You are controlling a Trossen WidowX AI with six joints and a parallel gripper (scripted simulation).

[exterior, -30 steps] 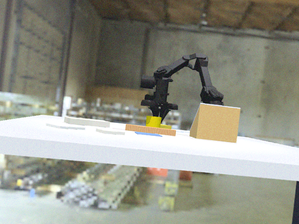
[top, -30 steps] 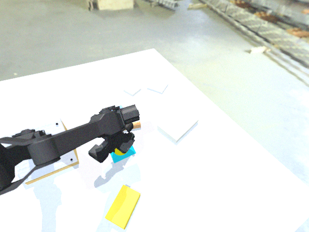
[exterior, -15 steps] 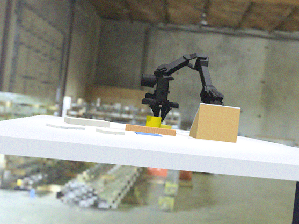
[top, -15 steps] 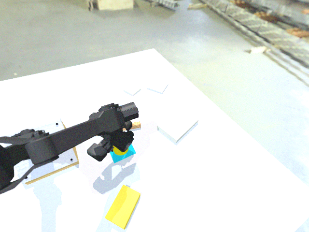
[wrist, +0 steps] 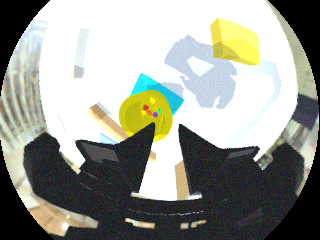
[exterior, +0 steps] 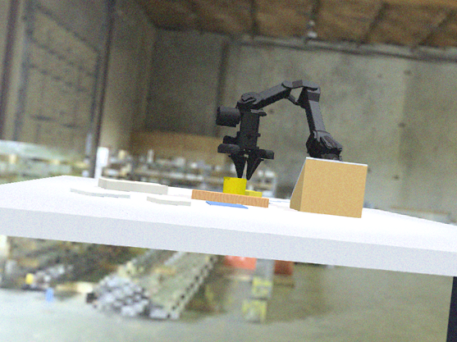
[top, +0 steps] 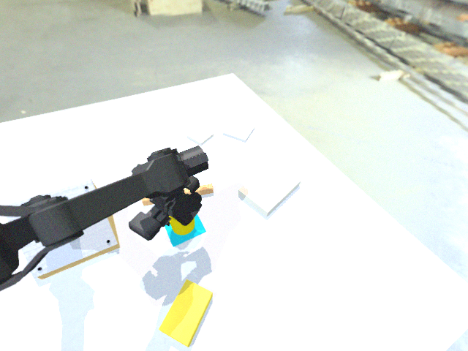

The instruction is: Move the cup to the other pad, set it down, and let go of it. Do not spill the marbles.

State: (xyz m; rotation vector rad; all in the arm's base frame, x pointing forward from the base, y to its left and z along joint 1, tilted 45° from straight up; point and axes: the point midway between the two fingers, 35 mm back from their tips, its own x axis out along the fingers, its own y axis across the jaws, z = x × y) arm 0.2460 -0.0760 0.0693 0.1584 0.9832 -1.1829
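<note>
The yellow cup lies 30 mm below my gripper tip, 20 mm ahead of it and 10 mm to the left of it. From my gripper tip the other things lie so: wooden bar (120 mm to the left, 70 mm below, 50 mm ahead); blue pad (220 mm to the left, 80 mm below, 60 mm ahead); cyan pad (80 mm below, 30 mm ahead, 10 mm to the left).
</note>
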